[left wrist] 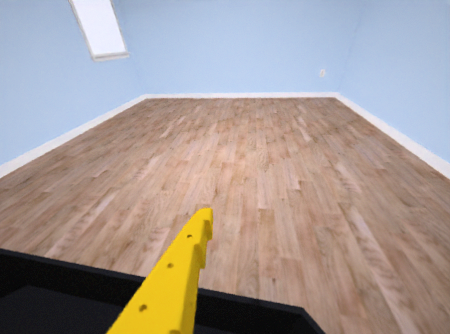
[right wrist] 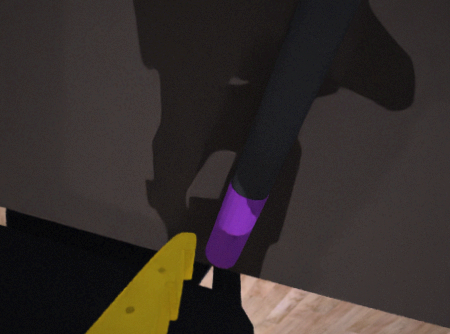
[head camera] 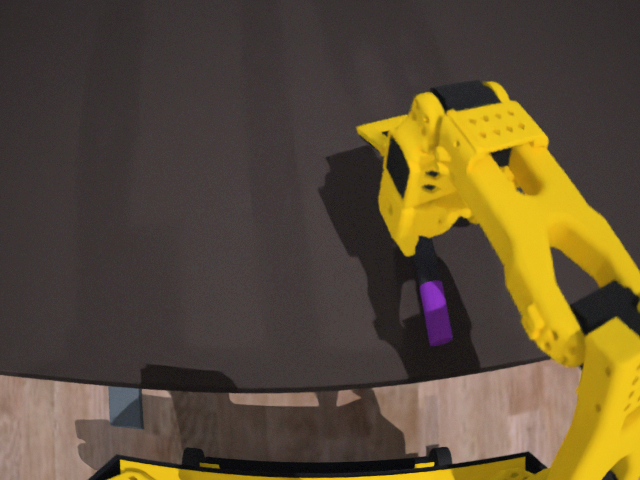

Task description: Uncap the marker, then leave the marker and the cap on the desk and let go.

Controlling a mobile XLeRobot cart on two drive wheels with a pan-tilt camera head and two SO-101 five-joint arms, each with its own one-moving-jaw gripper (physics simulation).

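Frame: origin at the left arm's base, x ahead, y left, z up, level; metres.
Seen in the pictures: left end effector, tool point: (left wrist: 212,219); right end effector, tool point: (right wrist: 194,250) (head camera: 411,249).
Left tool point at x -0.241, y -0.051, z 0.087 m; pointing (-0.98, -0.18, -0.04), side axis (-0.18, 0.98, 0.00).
Observation:
Pixels of each thing's middle, then the offset from my left tool point to it. Level surfaces: height alone.
- black barrel, body centre: (right wrist: 276,124) (head camera: 422,247) dy -0.186, dx +0.501, dz -0.132 m
- purple cap, body centre: (right wrist: 234,223) (head camera: 436,313) dy -0.194, dx +0.443, dz -0.132 m
- dark desk, its level: dz -0.142 m
- wooden floor, its level: dz -0.862 m
The marker has a black barrel (head camera: 426,260) (right wrist: 295,95) and a purple cap (head camera: 436,312) (right wrist: 235,227) on its near end, pointing toward the desk's front edge. The cap and barrel touch, in one line. In the head view my right gripper (head camera: 412,249) hangs over the far part of the barrel and hides that end. In the right wrist view one notched jaw of the right gripper (right wrist: 189,239) shows left of the cap, apart from it; the gripper is open and empty. My left gripper (left wrist: 206,214) also shows one notched jaw, is open, and is over the floor.
The dark desk (head camera: 206,206) (right wrist: 370,225) has a curved front edge, near the cap. Between desk and cart is wooden floor (head camera: 480,408) (left wrist: 260,165) with a grey block-like piece (head camera: 125,408) at the left. The cart's black-rimmed tray (left wrist: 55,262) lies below the left jaw.

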